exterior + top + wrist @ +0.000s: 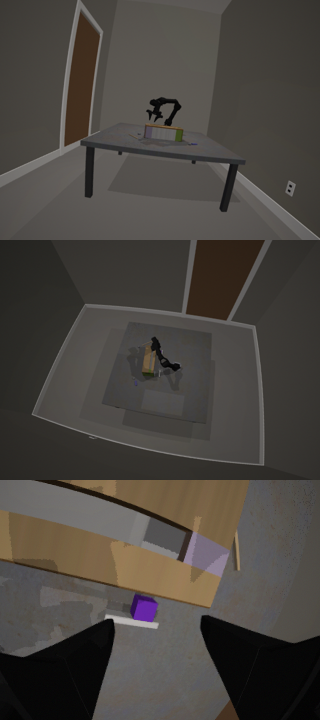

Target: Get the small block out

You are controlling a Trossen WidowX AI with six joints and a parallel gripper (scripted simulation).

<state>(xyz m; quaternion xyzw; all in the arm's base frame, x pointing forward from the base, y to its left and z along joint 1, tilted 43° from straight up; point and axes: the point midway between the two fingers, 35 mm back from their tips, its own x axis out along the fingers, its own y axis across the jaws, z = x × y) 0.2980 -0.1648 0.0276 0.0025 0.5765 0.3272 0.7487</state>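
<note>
Now: the purple block 3 cm behind my gripper tip, 4 cm to the right of it and 14 cm below it. Round my gripper tip: thin wooden stick (19 cm ahead, 14 cm to the right, 15 cm below); box (2 cm ahead, 13 cm to the left, 9 cm below).
</note>
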